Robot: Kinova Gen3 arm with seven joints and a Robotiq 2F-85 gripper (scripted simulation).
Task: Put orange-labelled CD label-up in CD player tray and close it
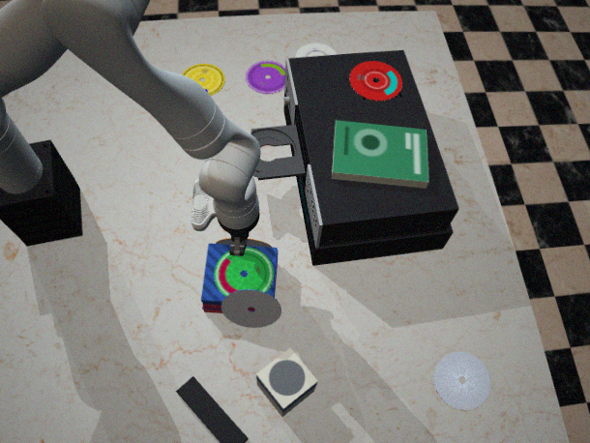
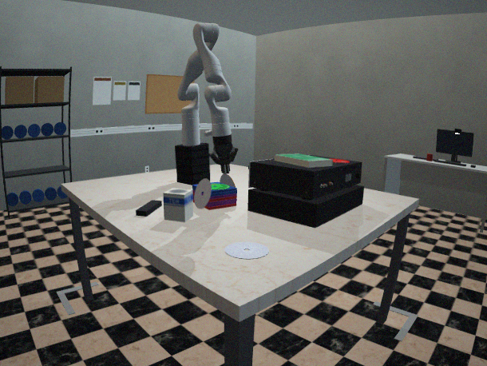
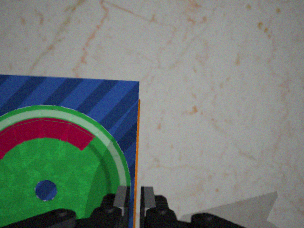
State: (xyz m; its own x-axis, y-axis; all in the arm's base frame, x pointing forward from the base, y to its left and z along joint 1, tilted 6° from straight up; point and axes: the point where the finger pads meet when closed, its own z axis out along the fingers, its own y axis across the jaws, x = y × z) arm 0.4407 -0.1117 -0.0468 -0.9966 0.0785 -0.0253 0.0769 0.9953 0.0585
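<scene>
My gripper is now 1 cm to the right of the orange-labelled CD and 8 cm above it. From my hand the other things lie so: black bar 6 cm behind, 32 cm to the right, 13 cm below; box 8 cm ahead, 27 cm to the right, 9 cm below.
</scene>
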